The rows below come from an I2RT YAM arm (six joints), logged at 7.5 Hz.
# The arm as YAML. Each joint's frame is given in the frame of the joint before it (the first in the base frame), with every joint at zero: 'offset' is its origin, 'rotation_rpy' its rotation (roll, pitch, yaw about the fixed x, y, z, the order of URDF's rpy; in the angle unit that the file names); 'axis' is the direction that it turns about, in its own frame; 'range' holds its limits. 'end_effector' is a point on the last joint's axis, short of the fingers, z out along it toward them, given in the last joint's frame.
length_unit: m
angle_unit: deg
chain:
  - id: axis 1
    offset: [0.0, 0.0, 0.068]
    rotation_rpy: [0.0, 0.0, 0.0]
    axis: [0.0, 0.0, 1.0]
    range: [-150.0, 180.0]
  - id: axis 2
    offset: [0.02, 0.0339, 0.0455]
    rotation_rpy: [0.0, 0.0, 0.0]
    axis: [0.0, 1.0, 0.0]
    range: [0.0, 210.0]
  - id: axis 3
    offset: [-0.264, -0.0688, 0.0]
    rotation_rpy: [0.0, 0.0, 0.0]
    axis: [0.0, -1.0, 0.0]
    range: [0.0, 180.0]
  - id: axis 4
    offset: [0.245, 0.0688, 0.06]
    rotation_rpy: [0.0, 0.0, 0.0]
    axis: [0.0, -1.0, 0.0]
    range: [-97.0, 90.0]
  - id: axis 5
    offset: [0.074, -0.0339, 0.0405]
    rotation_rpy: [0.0, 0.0, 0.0]
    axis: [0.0, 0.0, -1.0]
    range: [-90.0, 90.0]
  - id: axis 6
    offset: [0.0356, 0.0, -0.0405]
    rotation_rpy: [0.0, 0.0, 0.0]
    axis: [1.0, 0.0, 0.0]
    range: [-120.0, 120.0]
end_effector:
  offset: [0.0, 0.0, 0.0]
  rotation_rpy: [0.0, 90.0, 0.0]
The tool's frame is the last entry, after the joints.
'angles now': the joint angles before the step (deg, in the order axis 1, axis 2, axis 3, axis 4, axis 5, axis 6). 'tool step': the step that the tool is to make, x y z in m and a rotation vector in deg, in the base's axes. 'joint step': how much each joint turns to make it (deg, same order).
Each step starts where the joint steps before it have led.
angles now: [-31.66 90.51 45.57 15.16 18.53 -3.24]
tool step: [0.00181 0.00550 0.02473 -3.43 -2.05 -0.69]
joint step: [1.24 -3.16 1.63 -0.98 2.58 -0.81]
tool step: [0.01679 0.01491 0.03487 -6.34 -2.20 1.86]
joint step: [3.99 -1.62 4.33 0.43 3.71 -3.64]
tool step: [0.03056 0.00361 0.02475 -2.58 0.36 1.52]
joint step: [2.84 3.95 8.93 -3.28 2.05 -2.15]
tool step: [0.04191 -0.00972 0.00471 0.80 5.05 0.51]
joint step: [1.20 9.02 12.62 -8.08 1.07 -1.04]
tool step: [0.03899 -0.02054 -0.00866 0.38 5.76 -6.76]
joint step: [-0.07 10.85 13.80 -9.17 6.83 1.42]
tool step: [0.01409 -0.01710 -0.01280 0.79 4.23 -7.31]
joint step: [-0.92 6.30 7.81 -7.72 5.92 3.25]
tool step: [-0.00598 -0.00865 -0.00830 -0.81 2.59 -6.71]
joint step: [-0.95 1.15 0.73 -3.53 5.68 2.78]
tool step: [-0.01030 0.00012 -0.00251 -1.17 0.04 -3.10]
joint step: [-0.37 -1.64 -3.02 0.85 2.80 1.31]
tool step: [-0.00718 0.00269 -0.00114 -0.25 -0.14 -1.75]
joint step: [0.00 -1.34 -2.01 -0.27 1.46 1.54]
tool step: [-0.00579 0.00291 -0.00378 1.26 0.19 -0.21]
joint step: [0.00 -0.97 -1.67 -1.13 -0.54 1.48]
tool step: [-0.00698 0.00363 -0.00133 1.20 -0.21 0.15]
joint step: [0.00 -1.50 -1.99 -0.72 -0.91 1.18]
